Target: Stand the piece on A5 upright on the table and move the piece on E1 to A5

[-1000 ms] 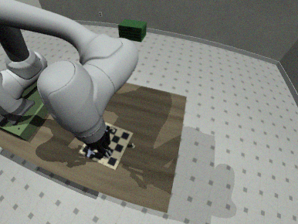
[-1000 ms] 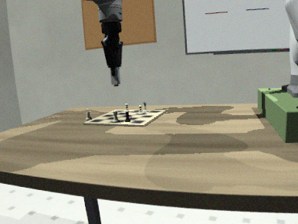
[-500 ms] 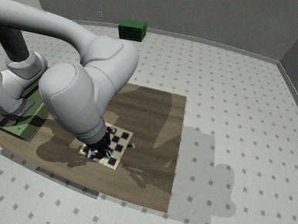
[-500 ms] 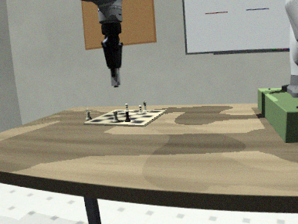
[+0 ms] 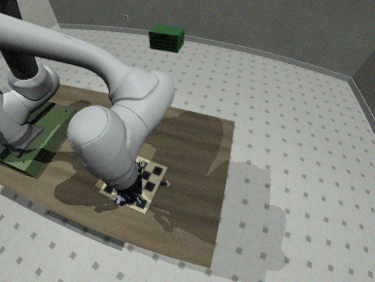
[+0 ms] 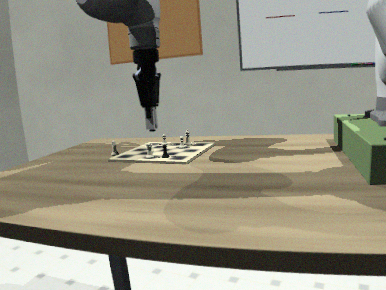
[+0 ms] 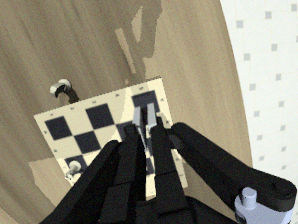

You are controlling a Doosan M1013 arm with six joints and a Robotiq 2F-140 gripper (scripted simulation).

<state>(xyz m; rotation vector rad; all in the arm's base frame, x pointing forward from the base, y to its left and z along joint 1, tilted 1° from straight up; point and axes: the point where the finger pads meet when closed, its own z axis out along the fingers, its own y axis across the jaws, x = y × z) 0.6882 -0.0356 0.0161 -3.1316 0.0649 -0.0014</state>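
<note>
Now: the small chessboard 80 mm to the left of my hand, 80 mm below it and 70 mm behind it.
</note>
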